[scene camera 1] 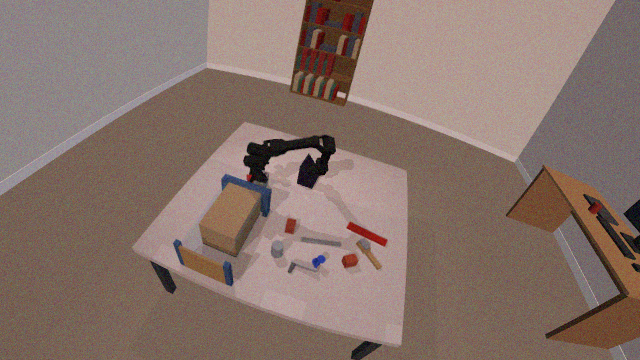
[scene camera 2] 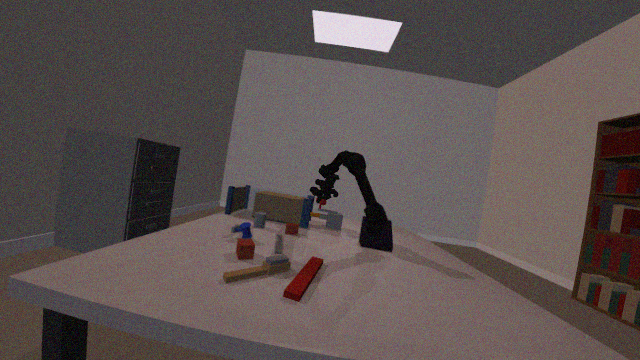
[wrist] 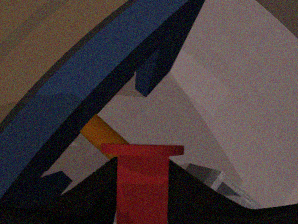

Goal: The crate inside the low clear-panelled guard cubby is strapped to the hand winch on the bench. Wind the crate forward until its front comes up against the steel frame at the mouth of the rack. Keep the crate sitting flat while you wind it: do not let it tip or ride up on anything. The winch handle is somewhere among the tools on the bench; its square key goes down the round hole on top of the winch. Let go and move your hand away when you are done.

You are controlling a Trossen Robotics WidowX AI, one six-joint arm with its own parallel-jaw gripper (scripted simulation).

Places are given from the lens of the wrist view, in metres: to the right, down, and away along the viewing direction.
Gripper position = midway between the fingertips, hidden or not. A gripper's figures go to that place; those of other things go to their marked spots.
gripper [wrist: 140, 164]: -0.01, 0.03, 0.10
grey winch [wrist: 217, 180]: 0.06, 0.06, 0.15
blue frame [wrist: 146, 44]: 0.00, -0.04, 0.09
The marked spots on the blue frame and the grey winch are 0.13 m apart.
